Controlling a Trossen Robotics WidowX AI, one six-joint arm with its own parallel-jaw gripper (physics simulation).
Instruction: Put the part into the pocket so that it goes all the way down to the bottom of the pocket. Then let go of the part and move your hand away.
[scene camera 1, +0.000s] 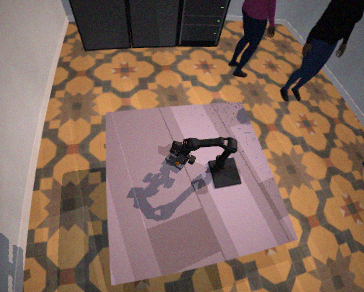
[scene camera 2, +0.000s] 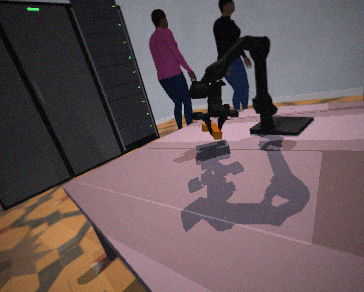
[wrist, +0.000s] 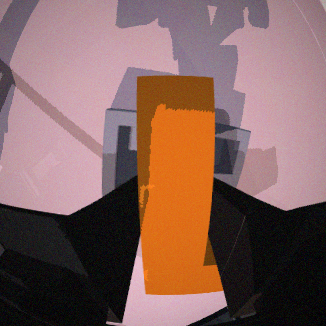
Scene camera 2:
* my gripper: 215, 134
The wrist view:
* my gripper: 171, 180
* orange part: 174, 113, held by my gripper
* grey pocket block: 119, 155
